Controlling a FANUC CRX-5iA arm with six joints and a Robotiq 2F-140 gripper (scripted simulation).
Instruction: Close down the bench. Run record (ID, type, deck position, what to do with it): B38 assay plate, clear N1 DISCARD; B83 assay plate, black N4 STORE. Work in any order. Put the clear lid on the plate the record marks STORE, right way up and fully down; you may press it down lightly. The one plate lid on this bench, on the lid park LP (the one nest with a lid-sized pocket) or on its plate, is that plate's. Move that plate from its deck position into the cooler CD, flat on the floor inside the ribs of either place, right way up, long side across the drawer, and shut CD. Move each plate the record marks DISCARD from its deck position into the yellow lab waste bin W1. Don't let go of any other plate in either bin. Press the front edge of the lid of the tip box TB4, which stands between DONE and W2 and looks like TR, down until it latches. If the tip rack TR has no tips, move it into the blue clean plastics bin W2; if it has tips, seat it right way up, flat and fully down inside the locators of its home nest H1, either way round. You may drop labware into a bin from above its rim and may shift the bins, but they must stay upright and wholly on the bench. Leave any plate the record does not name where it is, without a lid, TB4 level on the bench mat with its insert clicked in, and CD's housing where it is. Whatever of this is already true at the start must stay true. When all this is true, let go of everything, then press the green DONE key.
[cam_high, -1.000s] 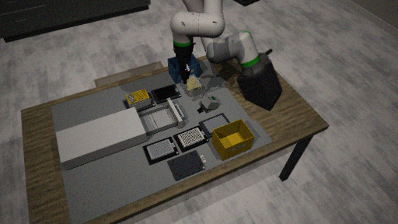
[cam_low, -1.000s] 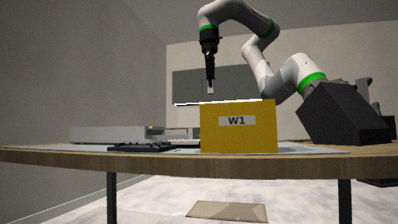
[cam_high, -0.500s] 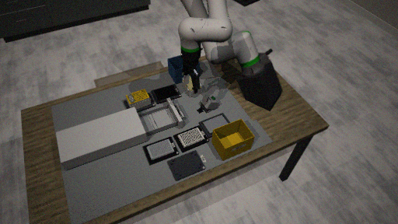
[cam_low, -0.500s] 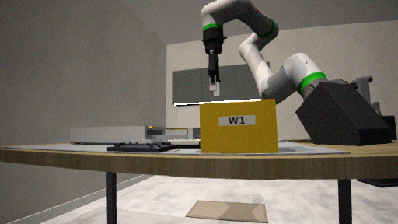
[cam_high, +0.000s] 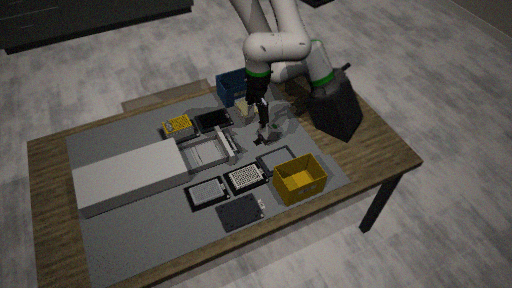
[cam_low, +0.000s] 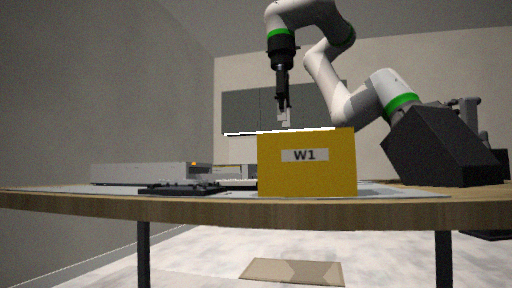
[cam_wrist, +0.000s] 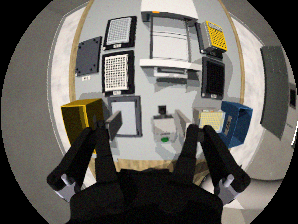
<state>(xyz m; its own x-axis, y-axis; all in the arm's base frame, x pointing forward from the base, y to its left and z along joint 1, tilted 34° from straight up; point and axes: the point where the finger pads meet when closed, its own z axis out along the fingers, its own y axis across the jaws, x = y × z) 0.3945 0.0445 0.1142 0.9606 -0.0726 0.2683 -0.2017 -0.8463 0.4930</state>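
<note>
The clear lid is 50 mm behind my hand, 100 mm to the left of it and 200 mm below it. From my hand the other things lie so: cooler drawer 210 mm ahead, 120 mm to the right, 190 mm below; then DONE key block 120 mm behind, 30 mm to the right, 160 mm below; then pale well plate 130 mm ahead, 90 mm to the left, 200 mm below.
</note>
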